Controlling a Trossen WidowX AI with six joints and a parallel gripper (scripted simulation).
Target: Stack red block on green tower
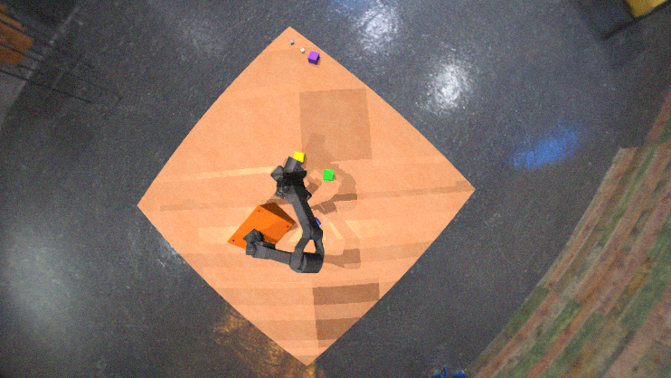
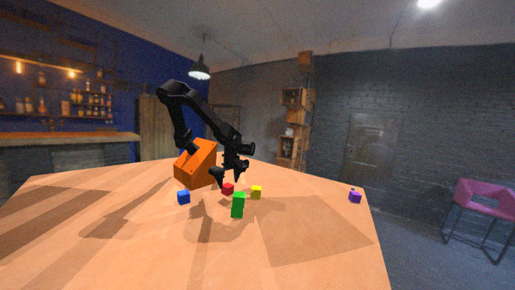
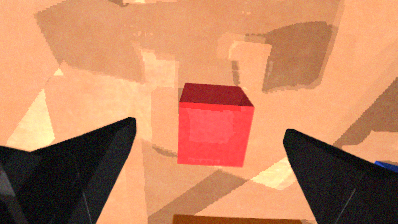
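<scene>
My gripper tip is now 2 cm above the red block. Round my gripper tip: yellow block: 9 cm to the left, 9 cm ahead, 2 cm below; blue block: 19 cm to the right, 5 cm behind, 2 cm below; purple block: 47 cm ahead, 43 cm to the left, 2 cm below.
</scene>
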